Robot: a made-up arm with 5 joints.
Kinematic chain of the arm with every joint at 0, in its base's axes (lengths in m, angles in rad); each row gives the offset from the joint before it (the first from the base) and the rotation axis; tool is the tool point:
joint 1: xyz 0 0 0.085 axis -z
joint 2: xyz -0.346 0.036 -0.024 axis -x
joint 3: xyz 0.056 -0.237 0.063 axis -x
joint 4: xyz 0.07 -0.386 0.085 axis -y
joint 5: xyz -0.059 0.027 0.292 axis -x
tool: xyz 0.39 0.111 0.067
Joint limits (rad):
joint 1: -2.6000..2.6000
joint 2: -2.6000..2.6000
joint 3: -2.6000..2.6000
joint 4: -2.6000..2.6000
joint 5: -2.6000..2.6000
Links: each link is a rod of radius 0.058 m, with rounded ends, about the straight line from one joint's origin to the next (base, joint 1, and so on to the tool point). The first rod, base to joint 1, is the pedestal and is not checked.
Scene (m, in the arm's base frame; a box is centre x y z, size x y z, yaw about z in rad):
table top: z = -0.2
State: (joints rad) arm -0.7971 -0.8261 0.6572 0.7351 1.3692
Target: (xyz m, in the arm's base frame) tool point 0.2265 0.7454 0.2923
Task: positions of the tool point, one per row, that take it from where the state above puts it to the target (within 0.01 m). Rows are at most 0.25 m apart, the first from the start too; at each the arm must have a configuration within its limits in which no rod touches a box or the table.
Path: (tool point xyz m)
1: 0.1445 -0.4181 0.4719
2: -0.0041 -0.3347 0.5854
3: -0.1264 -0.1922 0.6633
4: -0.2012 -0.0068 0.7004
5: -0.2159 0.1981 0.6946
6: -0.1683 0.3966 0.6465
7: -0.0668 0.5647 0.5594
8: 0.0721 0.6842 0.4388
9: 0.2265 0.7454 0.2923

